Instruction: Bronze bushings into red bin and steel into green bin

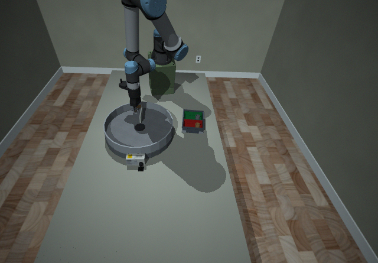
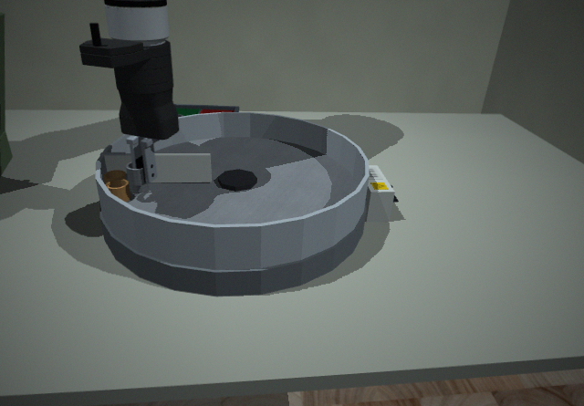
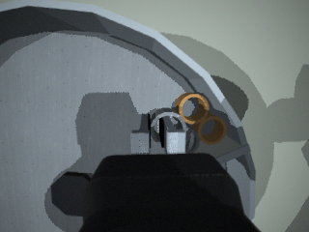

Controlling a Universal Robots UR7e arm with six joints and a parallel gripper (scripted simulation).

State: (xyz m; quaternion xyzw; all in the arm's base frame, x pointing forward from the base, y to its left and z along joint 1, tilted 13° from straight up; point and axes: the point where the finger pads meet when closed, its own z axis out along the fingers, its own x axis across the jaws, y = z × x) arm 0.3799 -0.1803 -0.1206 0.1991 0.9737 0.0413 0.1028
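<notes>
The bin lies 40 mm ahead of my hand, 400 mm to the left of it and 80 mm below it. The rest, counted from my hand: turntable: 130 mm ahead, 50 mm to the left, 50 mm below.
</notes>
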